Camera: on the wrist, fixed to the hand. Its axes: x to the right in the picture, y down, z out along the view.
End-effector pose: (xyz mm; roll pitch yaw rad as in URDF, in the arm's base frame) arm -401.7 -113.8 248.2 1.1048 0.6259 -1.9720
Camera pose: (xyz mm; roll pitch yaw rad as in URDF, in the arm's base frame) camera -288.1 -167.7 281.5 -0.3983 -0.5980 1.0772
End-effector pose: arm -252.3 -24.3 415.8 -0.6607 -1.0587 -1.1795
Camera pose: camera -207.4 -119.4 339.3 1.3973 1.1269 2.0556
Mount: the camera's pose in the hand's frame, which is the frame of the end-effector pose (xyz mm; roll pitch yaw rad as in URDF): -15.2 83.3 -98.7 0.6530 0.0798 3.1304
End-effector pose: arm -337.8 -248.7 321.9 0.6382 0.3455 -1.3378
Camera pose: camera -221.1 -196.0 299.2 0.0336 -0.2875 1.7449
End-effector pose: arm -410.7 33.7 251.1 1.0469 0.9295 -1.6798
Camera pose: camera -285.3 10.8 276.9 -0.2987 -0.8957 1.3421
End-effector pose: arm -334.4 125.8 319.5 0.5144 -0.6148 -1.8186
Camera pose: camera -220.3 83.0 274.0 0.1012 0.6779 1.2601
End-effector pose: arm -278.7 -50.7 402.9 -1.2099 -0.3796 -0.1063
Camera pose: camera -257.9 -116.2 292.5 1.8934 0.4172 3.1126
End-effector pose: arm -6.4 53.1 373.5 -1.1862 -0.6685 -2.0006
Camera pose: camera -85.7 24.7 274.4 1.8979 0.7068 1.2328
